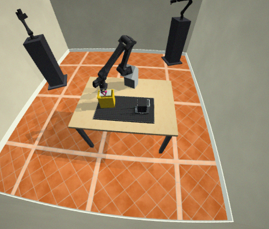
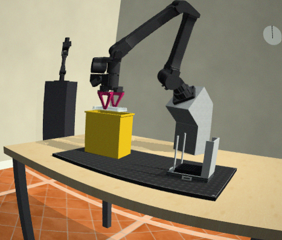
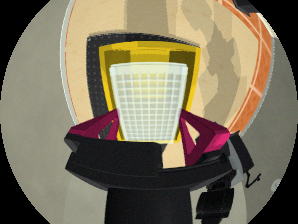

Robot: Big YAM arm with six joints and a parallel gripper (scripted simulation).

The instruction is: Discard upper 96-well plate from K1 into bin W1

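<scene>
Now: hand 1 cm above the white 96-well plate. The rest, counted from my hand: grey back wall: 24 cm ahead, 44 cm to the left, 12 cm below; then dark plate: 22 cm ahead, 37 cm to the left, 17 cm below; then yellow plastics bin W1: 11 cm below.
</scene>
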